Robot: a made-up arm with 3 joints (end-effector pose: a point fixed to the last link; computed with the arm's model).
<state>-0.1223 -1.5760 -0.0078</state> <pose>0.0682 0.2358 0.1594 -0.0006 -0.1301 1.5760</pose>
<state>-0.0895 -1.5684 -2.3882</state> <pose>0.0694 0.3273 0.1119 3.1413 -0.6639 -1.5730</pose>
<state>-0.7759 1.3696 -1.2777</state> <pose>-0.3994 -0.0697 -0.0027 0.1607 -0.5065 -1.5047</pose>
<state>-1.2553 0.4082 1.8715</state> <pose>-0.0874 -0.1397 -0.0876 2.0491 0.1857 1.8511</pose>
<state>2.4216 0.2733 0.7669</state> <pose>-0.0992 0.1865 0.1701 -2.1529 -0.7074 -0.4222</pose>
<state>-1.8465 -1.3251 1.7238</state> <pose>0.1120 -0.1406 0.3074 0.2382 -0.1271 1.6082</pose>
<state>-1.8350 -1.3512 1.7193</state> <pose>0.1082 -0.1402 0.3162 0.2134 -0.1192 1.6033</pose>
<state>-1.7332 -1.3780 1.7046</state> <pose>0.1040 -0.1186 0.3362 0.1903 -0.0310 1.5964</pose>
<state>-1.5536 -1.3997 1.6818</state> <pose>0.1004 -0.0742 0.3586 0.1725 0.1266 1.5898</pose>
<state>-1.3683 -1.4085 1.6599</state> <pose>0.0988 -0.0248 0.3692 0.1660 0.2904 1.5858</pose>
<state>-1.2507 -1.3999 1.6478</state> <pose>0.1000 0.0061 0.3674 0.1759 0.3959 1.5850</pose>
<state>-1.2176 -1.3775 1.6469</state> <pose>0.1035 0.0128 0.3610 0.1994 0.4278 1.5868</pose>
